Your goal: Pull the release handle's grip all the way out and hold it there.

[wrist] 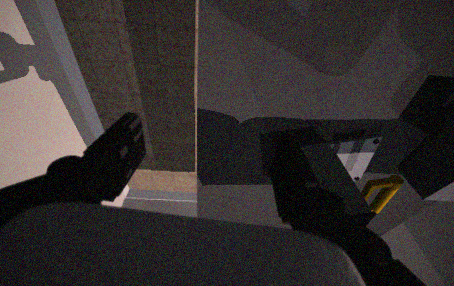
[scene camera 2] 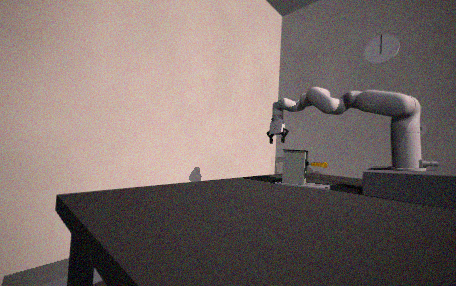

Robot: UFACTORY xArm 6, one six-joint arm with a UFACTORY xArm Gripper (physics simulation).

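The release handle has an upright grey housing (scene camera 2: 294, 167) (wrist: 327, 172) on a light base plate (scene camera 2: 317, 186) (wrist: 354, 162). Its yellow grip (scene camera 2: 318, 164) (wrist: 388, 196) sticks out from the housing's right side in the scene view; in the wrist view it shows at the lower right, beyond the right finger. My gripper (scene camera 2: 277, 142) (wrist: 210, 143) is open and empty, pointing down. In the scene view it hangs above and a little left of the housing, apart from both housing and grip. In the wrist view the right finger hides part of the housing.
The dark table (scene camera 2: 200, 225) (wrist: 300, 95) bears the handle unit; its edge runs between the fingers in the wrist view, with the floor (wrist: 165, 90) beyond. The arm's grey pedestal (scene camera 2: 405, 187) stands right of the handle. A round clock (scene camera 2: 375, 50) hangs on the back wall.
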